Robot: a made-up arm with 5 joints.
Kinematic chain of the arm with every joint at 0, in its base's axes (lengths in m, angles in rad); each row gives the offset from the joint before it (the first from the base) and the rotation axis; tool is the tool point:
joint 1: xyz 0 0 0.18 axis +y
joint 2: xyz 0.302 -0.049 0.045 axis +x
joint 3: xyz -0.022 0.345 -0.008 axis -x
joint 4: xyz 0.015 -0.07 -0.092 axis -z
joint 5: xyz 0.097 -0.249 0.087 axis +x
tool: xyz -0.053 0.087 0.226
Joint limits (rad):
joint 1: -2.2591..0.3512
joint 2: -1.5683..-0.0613
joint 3: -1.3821..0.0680
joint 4: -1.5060..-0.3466
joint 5: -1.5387..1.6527
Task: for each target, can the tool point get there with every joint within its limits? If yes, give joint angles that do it. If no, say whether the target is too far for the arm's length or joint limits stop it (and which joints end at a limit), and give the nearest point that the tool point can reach.
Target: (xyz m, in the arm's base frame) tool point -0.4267 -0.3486 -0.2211
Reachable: no: joint limits stop it (at a limit: joint 1, joint 2, joint 4, joint 5) | nearest point 0.1769 -0.1269 -0.2619 | short by 0.644 m
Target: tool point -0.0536 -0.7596 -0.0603
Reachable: no: joint limits stop it (at a limit: joint 1, joint 3, joint 4, joint 5) | nearest point 0.4163 -0.5393 -0.1370 | short by 0.525 m
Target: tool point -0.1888 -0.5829 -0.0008
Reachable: no: joint limits stop it (at a limit: joint 1, joint 2, joint 4) | nearest point -0.3311 -0.3764 0.5182 | short by 0.576 m
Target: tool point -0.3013 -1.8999 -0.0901
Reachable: no: too far | nearest point 0.4199 -0.5434 -0.1271 | short by 1.537 m
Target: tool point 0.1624 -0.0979 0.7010
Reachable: yes | joints -1.2096 -1.0784 -0.7939 -0.7375 0.6782
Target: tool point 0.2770 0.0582 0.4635
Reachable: yes | joints -1.3575 -1.3488 -0.4301 -1.0794 -0.8395
